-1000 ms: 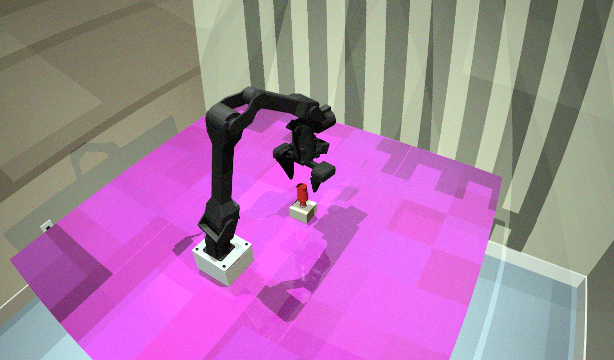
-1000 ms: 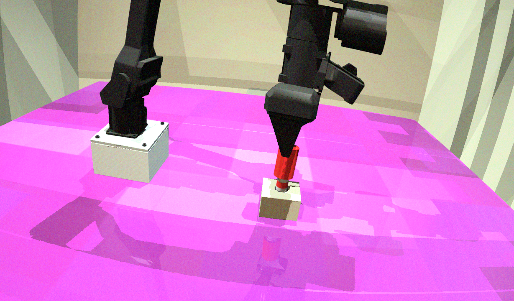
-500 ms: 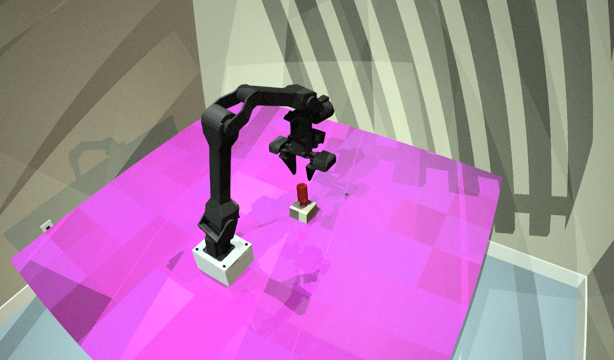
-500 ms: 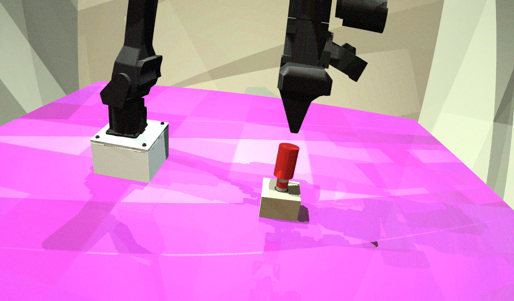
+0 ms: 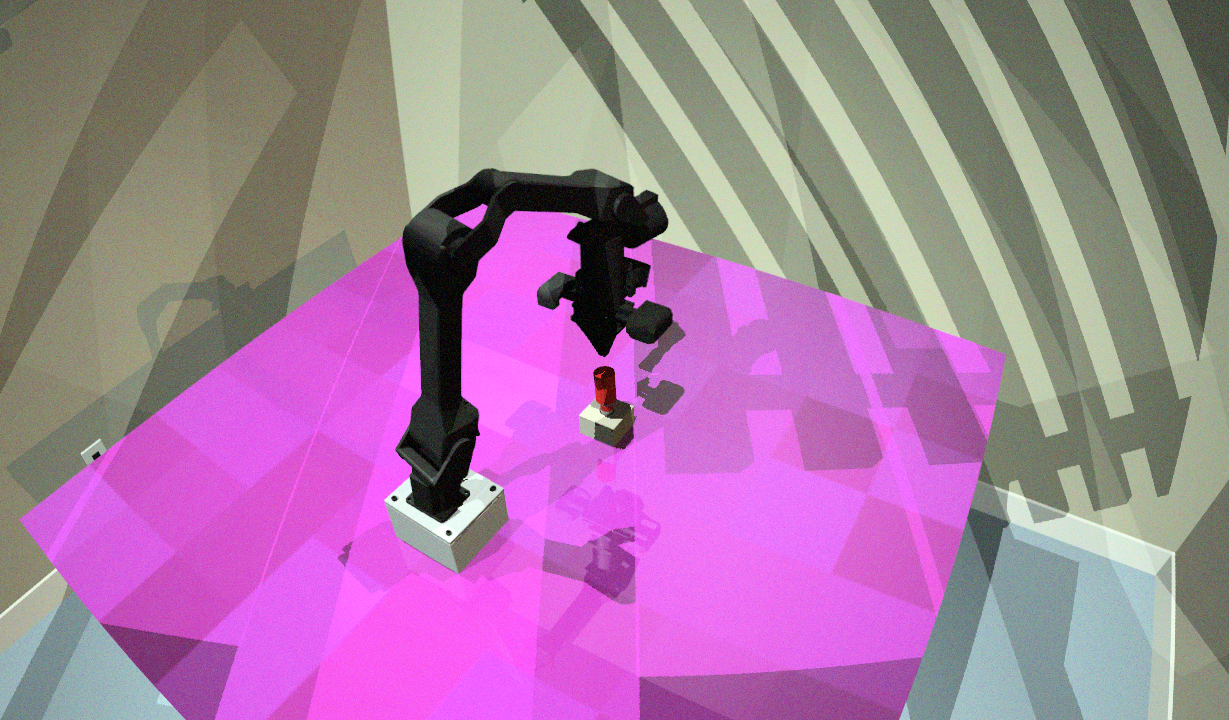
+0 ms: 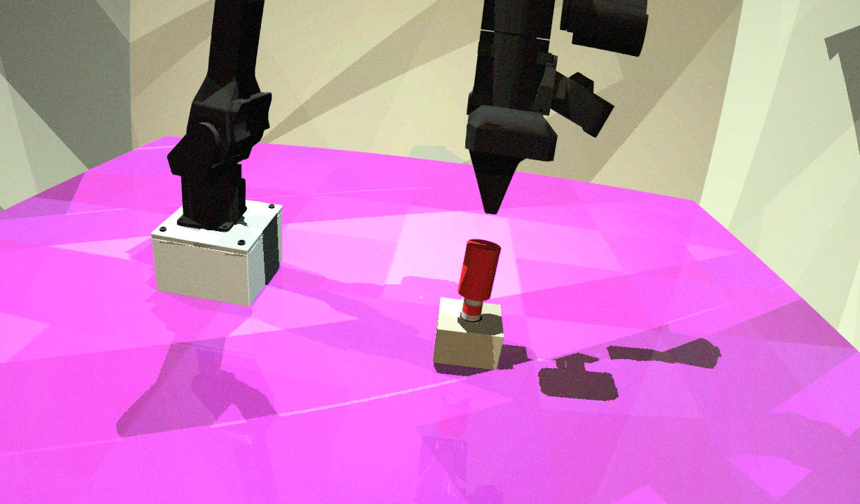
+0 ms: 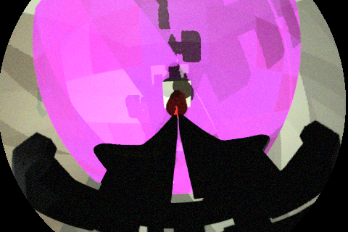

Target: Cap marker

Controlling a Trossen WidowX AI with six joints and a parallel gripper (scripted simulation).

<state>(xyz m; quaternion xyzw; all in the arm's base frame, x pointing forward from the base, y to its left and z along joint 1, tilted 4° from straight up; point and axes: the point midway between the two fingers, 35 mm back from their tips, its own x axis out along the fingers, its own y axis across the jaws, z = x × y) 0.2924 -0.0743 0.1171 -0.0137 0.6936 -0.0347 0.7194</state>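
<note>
My gripper tip is now 50 mm above the red cap. From my gripper tip the other things lie so: cream holder block: 120 mm below.
</note>
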